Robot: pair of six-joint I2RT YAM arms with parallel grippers.
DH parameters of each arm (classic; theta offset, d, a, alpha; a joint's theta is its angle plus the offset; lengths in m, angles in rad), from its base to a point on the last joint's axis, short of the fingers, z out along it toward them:
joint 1: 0 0.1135 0.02 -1.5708
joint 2: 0 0 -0.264 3.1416
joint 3: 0.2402 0 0.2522 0
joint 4: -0.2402 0 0.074 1.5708
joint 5: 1.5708 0 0 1.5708
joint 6: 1.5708 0.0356 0 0
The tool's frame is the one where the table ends.
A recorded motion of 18 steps. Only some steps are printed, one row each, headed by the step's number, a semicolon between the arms.
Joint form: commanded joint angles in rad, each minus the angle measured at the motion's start. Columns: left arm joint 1, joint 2, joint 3, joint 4, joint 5, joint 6; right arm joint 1, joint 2, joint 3, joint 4, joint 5, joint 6.
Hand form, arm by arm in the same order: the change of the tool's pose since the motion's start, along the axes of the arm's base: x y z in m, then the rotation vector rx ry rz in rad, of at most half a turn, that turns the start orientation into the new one. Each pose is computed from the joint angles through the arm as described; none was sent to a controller.
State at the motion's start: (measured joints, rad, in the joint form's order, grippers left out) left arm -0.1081 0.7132 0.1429 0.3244 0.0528 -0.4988; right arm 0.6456 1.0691 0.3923 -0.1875 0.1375 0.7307
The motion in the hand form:
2: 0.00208 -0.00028 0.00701 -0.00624 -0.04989 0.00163; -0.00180 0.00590 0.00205 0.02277 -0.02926 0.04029
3: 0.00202 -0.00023 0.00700 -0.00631 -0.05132 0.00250; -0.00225 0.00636 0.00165 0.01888 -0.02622 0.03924
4: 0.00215 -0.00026 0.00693 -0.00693 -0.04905 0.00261; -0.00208 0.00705 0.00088 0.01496 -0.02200 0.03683
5: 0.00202 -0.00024 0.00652 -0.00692 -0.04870 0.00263; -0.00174 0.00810 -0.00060 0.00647 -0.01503 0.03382
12: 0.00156 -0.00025 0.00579 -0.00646 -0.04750 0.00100; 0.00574 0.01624 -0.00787 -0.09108 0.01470 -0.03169
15: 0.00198 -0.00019 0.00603 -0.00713 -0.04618 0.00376; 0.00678 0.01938 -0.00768 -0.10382 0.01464 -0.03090
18: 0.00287 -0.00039 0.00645 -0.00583 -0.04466 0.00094; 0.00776 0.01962 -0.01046 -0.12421 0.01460 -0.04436
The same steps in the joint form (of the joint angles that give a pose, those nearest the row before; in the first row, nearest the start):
2: -0.0008 0.0032 0.0074 0.0462 -0.0022 -0.0013; 0.0283 -0.0045 -0.0050 0.0388 -0.0080 -0.0090
3: -0.0007 0.0028 0.0066 0.0480 -0.0030 -0.0014; 0.0324 -0.0024 -0.0042 0.0350 -0.0036 -0.0060
4: -0.0008 0.0039 0.0075 0.0461 -0.0030 -0.0023; 0.0353 0.0048 -0.0025 0.0341 0.0003 -0.0023
5: -0.0007 0.0040 0.0059 0.0473 -0.0029 -0.0023; 0.0396 0.0174 0.0002 0.0328 0.0070 0.0016
12: -0.0008 0.0018 0.0031 0.0468 -0.0015 -0.0016; 0.0642 0.1262 0.0483 0.0021 0.1079 0.0376
15: -0.0007 0.0048 0.0051 0.0465 -0.0039 -0.0030; 0.0745 0.1430 0.0609 -0.0027 0.1211 0.0398
18: -0.0008 0.0117 0.0088 0.0480 -0.0015 -0.0013; 0.0758 0.1607 0.0617 0.0001 0.1423 0.0427

